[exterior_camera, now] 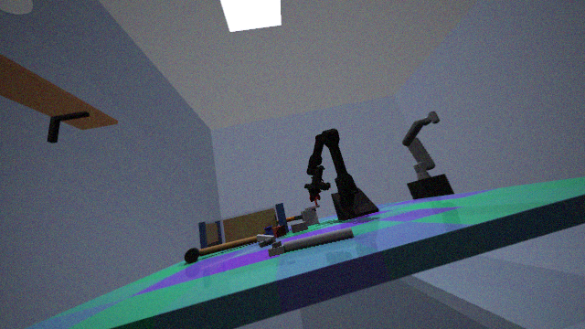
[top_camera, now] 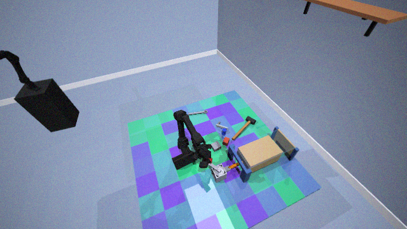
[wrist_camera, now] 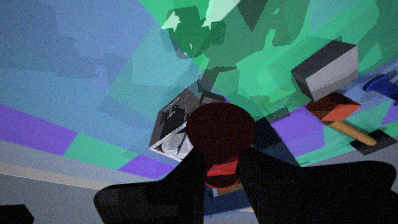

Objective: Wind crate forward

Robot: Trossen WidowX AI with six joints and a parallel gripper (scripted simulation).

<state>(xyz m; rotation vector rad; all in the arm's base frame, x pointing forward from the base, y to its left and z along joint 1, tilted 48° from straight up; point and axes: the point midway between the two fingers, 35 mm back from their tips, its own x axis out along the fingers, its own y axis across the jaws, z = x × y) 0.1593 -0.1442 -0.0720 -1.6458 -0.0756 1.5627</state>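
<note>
Right now my gripper tip is 30 mm above the red-knobbed crank handle, 20 mm to the left of it and 10 mm short of it. From my gripper tip the other things lie so: blue steel frame (200 mm ahead, 60 mm to the right, 30 mm below); dark red knob (10 mm to the left, 10 mm behind); grey hand winch (100 mm below, 80 mm to the right, 30 mm ahead).
</note>
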